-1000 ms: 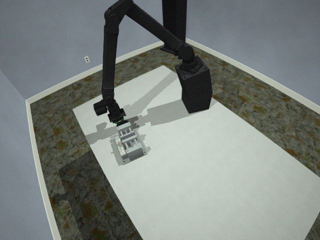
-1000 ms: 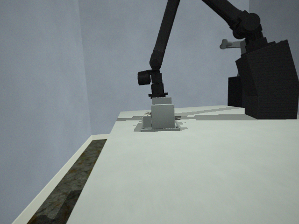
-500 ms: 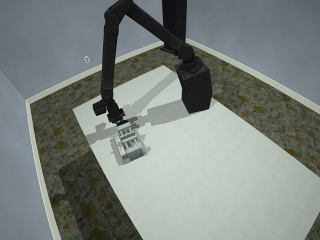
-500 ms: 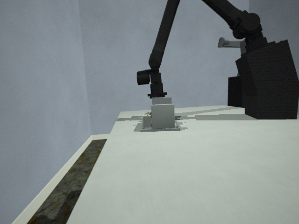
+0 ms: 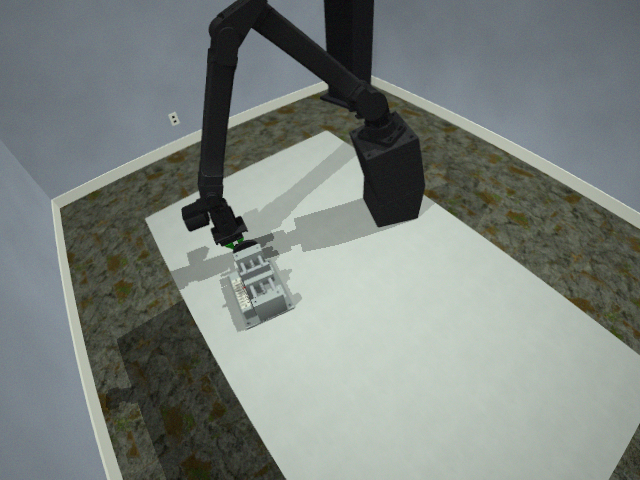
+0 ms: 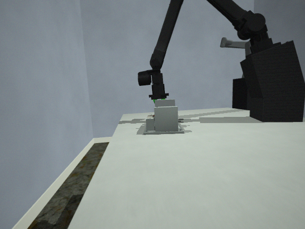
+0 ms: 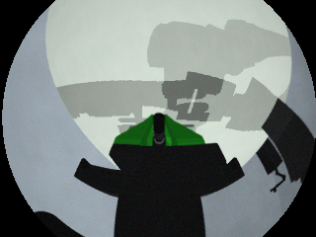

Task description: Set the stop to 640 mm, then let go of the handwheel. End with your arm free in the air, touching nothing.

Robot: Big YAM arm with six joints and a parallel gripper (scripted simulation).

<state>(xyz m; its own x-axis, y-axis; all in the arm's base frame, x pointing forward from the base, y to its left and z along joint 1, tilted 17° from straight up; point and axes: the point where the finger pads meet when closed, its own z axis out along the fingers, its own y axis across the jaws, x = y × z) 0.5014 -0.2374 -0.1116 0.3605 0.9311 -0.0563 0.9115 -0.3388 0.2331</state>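
The handwheel is 30 mm to the left of my hand.
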